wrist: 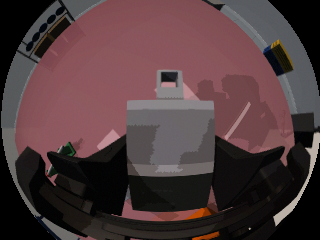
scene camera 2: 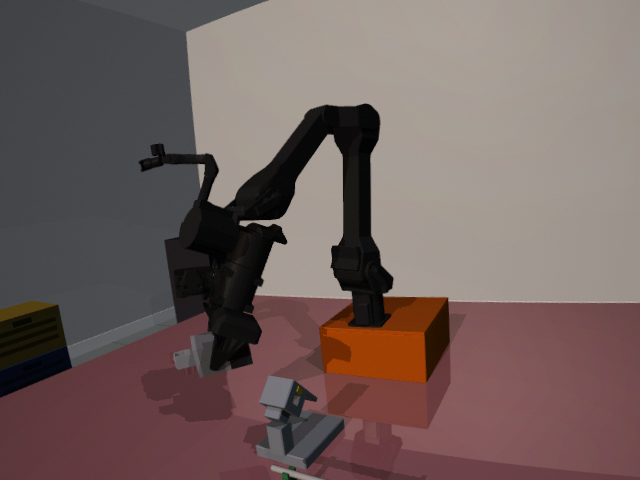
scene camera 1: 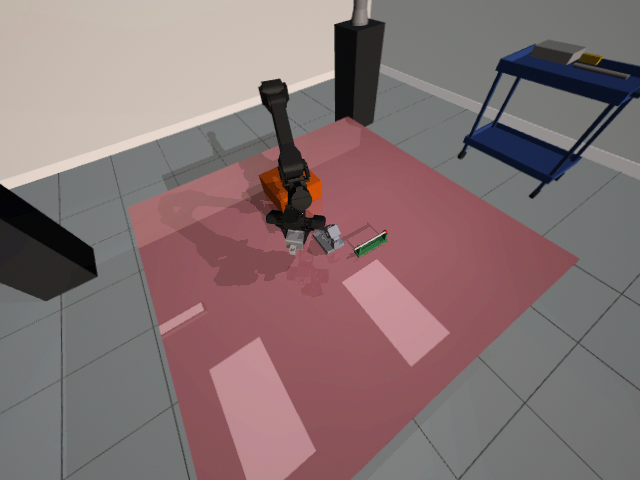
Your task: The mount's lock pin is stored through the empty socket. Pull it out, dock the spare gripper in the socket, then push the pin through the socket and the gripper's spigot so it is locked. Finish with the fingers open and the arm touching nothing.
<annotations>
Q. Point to a spare gripper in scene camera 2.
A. At 200,354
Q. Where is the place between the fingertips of the gripper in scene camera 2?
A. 210,361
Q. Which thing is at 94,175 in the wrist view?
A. The gripper.
</annotations>
